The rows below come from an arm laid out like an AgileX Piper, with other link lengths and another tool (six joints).
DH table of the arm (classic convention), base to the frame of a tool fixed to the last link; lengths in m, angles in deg. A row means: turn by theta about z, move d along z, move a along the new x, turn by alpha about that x. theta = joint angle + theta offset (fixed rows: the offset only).
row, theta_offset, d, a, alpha
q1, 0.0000, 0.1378, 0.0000, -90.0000
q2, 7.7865, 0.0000, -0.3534, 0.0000
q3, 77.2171, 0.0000, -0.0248, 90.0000
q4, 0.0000, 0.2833, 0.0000, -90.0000
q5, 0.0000, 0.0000, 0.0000, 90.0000
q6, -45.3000, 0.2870, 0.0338, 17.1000
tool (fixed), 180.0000, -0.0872, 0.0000, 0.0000
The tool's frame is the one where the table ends.
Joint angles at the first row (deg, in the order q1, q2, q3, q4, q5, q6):
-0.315 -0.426 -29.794 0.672 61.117 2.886
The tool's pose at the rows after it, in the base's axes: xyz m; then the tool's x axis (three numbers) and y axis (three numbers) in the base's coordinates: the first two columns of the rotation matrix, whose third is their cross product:
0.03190 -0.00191 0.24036 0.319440 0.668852 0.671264 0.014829 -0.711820 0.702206
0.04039 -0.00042 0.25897 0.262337 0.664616 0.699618 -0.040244 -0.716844 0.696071
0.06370 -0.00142 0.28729 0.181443 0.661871 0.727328 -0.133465 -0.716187 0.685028
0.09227 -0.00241 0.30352 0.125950 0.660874 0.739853 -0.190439 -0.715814 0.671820
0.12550 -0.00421 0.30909 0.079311 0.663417 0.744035 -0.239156 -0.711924 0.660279
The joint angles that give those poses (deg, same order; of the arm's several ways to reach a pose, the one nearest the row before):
-0.316 -0.426 -29.795 0.616 60.896 2.884
-0.420 0.058 -30.775 1.108 56.751 2.887
-0.895 2.676 -30.782 1.109 47.066 2.886
-0.967 6.756 -29.067 1.110 36.719 2.885
-0.963 11.709 -25.583 0.822 24.409 2.894

